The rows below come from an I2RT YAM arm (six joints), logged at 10 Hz.
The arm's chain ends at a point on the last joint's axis. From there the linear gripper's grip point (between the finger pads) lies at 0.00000 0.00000 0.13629 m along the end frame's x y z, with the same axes.
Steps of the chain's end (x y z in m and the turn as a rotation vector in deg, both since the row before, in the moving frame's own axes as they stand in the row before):
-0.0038, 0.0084, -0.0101, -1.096, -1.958, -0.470
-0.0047, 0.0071, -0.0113, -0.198, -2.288, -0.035
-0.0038, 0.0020, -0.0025, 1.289, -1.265, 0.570
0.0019, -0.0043, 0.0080, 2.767, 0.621, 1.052
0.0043, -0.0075, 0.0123, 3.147, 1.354, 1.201
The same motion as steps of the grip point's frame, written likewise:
-0.0084, 0.0110, -0.0102, -1.096, -1.958, -0.470
-0.0101, 0.0076, -0.0114, -0.198, -2.288, -0.035
-0.0068, -0.0011, -0.0026, 1.289, -1.265, 0.570
0.0034, -0.0109, 0.0078, 2.767, 0.621, 1.052
0.0076, -0.0149, 0.0121, 3.147, 1.354, 1.201

